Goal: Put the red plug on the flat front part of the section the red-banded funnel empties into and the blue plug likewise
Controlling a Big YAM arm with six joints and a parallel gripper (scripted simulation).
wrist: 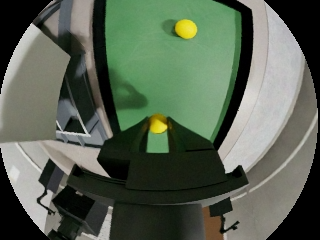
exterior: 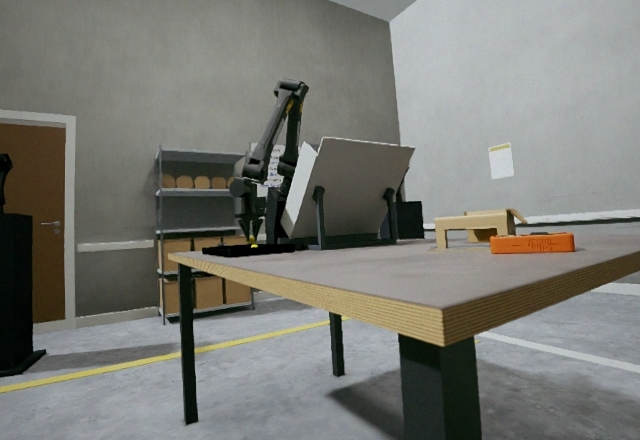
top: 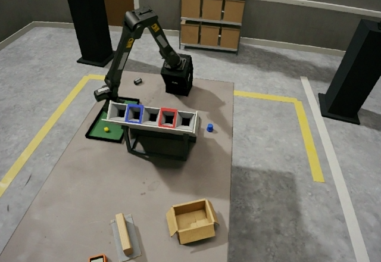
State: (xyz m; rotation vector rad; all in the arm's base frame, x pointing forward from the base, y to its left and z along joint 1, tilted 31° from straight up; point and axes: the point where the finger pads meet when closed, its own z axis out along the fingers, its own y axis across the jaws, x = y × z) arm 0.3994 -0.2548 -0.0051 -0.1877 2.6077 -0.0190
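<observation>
The green marble tray is 4 cm below my hand and 3 cm to the right of it. Also, from my hand: orange device: 79 cm ahead, 34 cm to the left, 3 cm below; white cover: 32 cm to the left, 16 cm above, 7 cm ahead; cardboard box: 62 cm to the left, 48 cm ahead.
</observation>
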